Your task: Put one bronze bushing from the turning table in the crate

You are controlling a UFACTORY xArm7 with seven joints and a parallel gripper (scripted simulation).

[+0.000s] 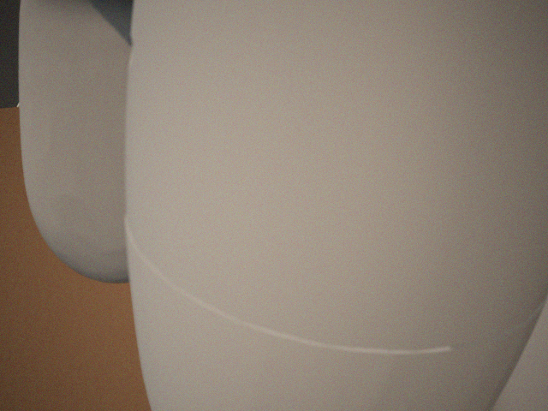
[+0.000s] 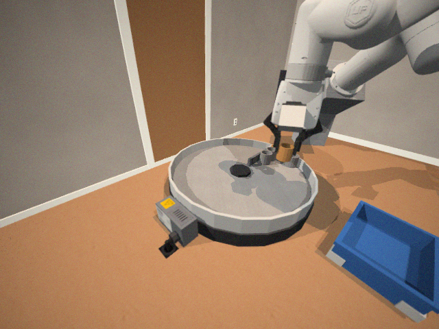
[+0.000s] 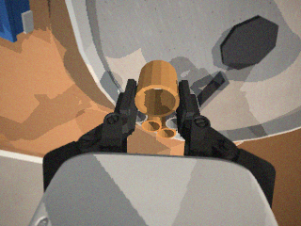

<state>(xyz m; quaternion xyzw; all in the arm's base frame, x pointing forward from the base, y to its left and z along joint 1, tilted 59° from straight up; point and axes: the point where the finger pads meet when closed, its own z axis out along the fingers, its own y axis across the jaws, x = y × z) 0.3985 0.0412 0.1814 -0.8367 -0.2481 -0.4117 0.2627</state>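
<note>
My hand is 250 mm to the right of the blue crate, 140 mm above it and 90 mm past it.
</note>
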